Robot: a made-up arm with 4 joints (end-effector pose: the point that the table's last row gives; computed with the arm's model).
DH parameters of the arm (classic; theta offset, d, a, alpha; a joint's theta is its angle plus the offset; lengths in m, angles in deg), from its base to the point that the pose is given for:
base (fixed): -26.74 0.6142 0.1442 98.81
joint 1: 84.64 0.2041 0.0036 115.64
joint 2: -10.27 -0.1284 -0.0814 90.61
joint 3: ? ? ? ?
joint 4: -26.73 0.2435 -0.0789 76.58
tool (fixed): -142.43 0.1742 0 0
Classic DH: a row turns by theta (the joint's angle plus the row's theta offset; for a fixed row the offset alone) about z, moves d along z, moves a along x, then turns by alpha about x.
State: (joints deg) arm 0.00 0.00 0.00 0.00
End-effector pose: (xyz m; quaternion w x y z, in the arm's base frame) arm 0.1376 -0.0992 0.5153 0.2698 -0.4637 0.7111 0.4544
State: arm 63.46 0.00 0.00 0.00
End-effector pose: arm 0.1958 -0.1410 0.5871 0.4877 -0.6111 0.6232 -0.0168
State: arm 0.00 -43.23 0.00 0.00
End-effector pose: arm 0.1352 -0.1868 0.4332 0.0744 -0.5332 0.8266 0.1640
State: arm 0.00 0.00 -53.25 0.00
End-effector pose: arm 0.0390 -0.0992 0.6958 0.5599 -0.6182 0.5148 0.1984
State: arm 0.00 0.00 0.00 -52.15
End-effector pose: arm 0.1934 -0.2506 0.4846 0.1686 -0.5727 0.8013 0.0381
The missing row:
joint 3: -5.21 -0.0586 0.1378 -70.57
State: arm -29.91 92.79 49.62 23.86
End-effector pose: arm 0.1815 -0.1009 0.7787 0.0578 0.1915 -0.1422 0.9694
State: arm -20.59 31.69 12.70 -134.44
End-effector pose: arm 0.2351 -0.3546 0.4524 0.0196 0.6403 -0.7416 0.1992
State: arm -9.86 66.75 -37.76 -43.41
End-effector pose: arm 0.1501 -0.3018 0.6121 0.6349 -0.1851 0.6588 0.3587
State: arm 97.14 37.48 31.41 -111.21
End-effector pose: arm 0.2086 -0.3149 0.7963 0.2890 -0.3476 0.5256 -0.7207
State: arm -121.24 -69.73 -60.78 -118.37
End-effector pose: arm 0.3414 -0.2132 0.6451 0.2802 -0.8361 0.4621 -0.0940
